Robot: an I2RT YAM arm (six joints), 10 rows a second.
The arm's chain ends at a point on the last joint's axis. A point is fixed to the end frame.
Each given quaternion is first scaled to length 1.
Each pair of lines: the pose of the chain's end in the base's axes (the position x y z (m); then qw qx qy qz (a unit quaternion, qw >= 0)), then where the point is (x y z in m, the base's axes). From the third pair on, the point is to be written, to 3 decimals.
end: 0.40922 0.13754 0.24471 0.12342 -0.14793 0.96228 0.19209
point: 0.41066 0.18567 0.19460
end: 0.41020 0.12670 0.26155 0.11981 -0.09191 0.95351 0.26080
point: 0.41396 0.18151 0.21898
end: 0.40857 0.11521 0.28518 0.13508 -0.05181 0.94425 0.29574
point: 0.417 0.173 0.247
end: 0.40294 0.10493 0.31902 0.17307 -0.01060 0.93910 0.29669
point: 0.419 0.162 0.283
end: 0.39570 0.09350 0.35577 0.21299 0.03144 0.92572 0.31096
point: 0.419 0.151 0.324
